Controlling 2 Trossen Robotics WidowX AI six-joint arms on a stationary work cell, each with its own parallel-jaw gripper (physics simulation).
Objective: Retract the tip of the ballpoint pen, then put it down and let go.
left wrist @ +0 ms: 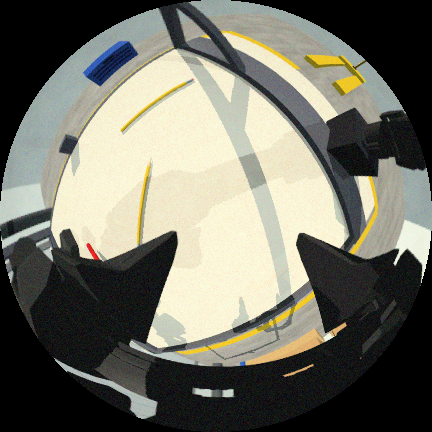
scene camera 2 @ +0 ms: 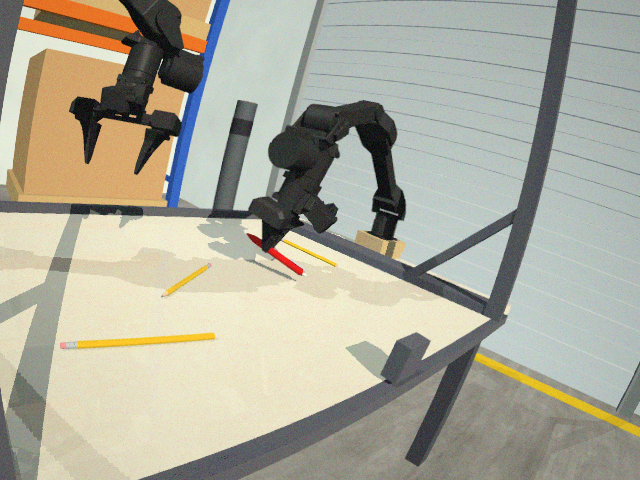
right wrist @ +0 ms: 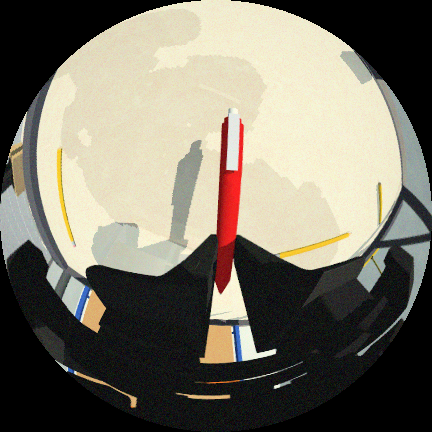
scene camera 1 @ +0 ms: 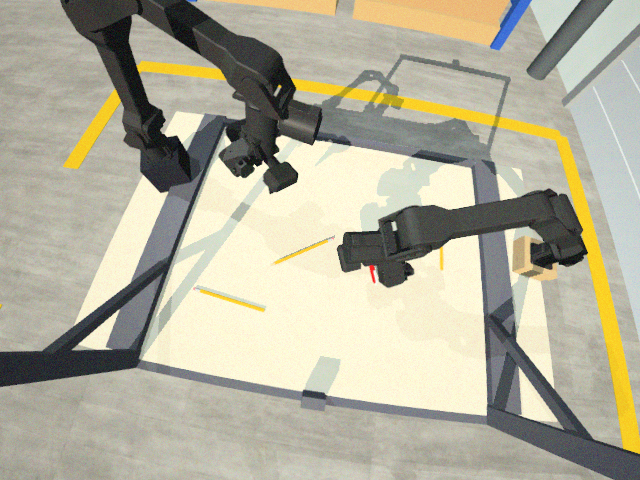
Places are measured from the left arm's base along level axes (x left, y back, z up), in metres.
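Pixels of known places: left gripper, fingertip midpoint: [left wrist: 240,238] [scene camera 2: 110,169] [scene camera 1: 260,179]; right gripper, fingertip midpoint: [scene camera 2: 265,251] [right wrist: 224,240]; left arm's base, link origin: [left wrist: 368,140] [scene camera 1: 159,152]; right arm's base, link origin: [scene camera 2: 382,236] [scene camera 1: 540,256].
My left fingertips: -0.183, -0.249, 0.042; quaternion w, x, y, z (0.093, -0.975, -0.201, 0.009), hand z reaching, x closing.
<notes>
For each thing: its top centre in the pictures, then the offset to it from my left fingertips, as dx, dy, dz.
- red ballpoint pen, top centre: [right wrist: 232,249] [scene camera 2: 278,240] [scene camera 1: 372,256] [left wrist: 90,263] -0.223, -0.222, -0.081
- dark block, top centre: [scene camera 2: 413,339] [scene camera 1: 313,402] [left wrist: 61,143] -0.491, +0.000, -0.091
The red ballpoint pen [scene camera 1: 372,273] [scene camera 2: 285,260] [left wrist: 93,251] [right wrist: 230,200] is held over the table in my right gripper [scene camera 2: 266,249] [right wrist: 224,240], which is shut on it near its dark red pointed end. In scene camera 2 the pen is tilted, with its white button end lower, at the right, and its shadow apart from it on the table. In the right wrist view the white clip and a short white button show at the far end; no writing point shows beyond the dark cone. My left gripper [scene camera 2: 112,168] [left wrist: 240,238] is open and empty, high above the table.
Three yellow pencils lie on the pale table: one pencil [scene camera 1: 305,250] [scene camera 2: 187,280] [left wrist: 143,200] near the middle, one pencil [scene camera 1: 230,299] [scene camera 2: 144,341] [left wrist: 155,102] nearer the front, one pencil [scene camera 1: 441,258] [scene camera 2: 310,253] [right wrist: 62,200] beyond my right gripper. A dark block [scene camera 1: 313,398] [scene camera 2: 405,359] stands at the front edge.
</notes>
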